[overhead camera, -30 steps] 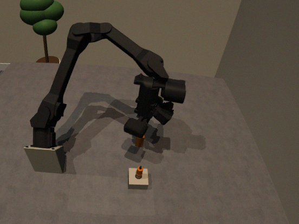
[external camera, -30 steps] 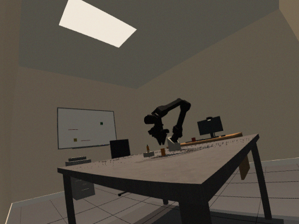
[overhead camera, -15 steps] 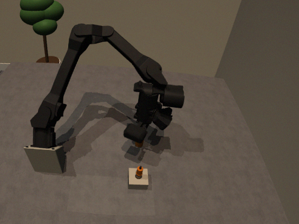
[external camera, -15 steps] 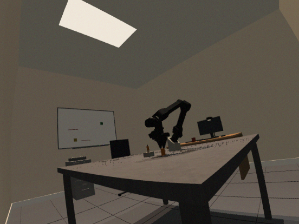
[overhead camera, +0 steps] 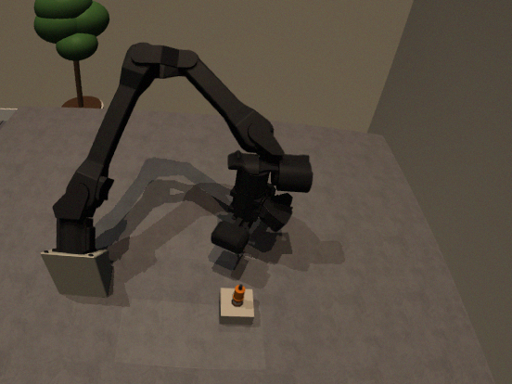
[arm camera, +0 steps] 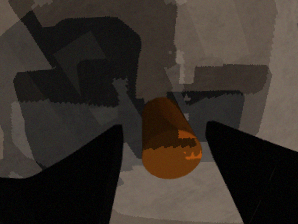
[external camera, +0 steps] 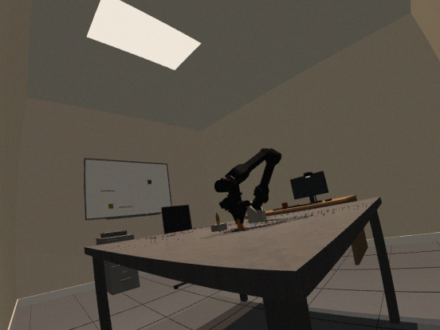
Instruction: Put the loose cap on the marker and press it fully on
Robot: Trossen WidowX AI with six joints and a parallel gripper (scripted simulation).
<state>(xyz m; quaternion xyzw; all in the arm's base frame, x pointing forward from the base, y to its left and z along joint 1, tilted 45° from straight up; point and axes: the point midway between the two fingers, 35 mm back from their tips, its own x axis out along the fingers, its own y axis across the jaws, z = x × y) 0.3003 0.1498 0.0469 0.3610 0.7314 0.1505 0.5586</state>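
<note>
My gripper tip is right at the orange marker cap. Round my gripper tip: holder block: 16 cm to the right, 1 cm below.
</note>
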